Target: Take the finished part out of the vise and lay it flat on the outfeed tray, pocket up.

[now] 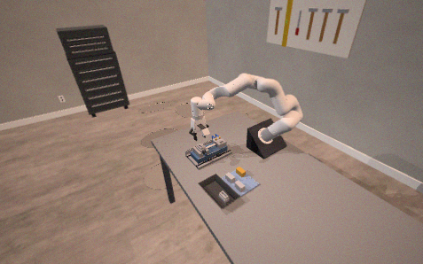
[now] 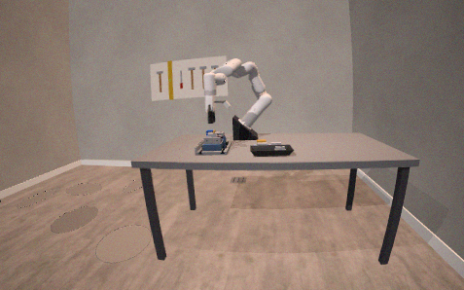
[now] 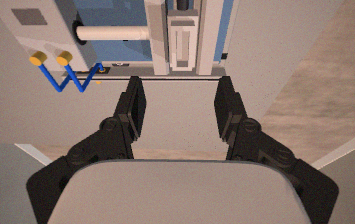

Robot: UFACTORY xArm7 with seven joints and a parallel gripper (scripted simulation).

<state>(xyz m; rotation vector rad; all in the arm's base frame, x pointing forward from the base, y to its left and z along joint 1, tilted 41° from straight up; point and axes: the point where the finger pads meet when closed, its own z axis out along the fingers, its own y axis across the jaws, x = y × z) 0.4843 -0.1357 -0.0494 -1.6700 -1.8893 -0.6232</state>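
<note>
Right now the vise handle rod is 80 mm behind my hand and 120 mm below it. From my hand the other things lie so: vise (70 mm behind, 160 mm below); orange block (150 mm behind, 290 mm to the left, 170 mm below); blue plate (100 mm behind, 340 mm to the left, 190 mm below).
</note>
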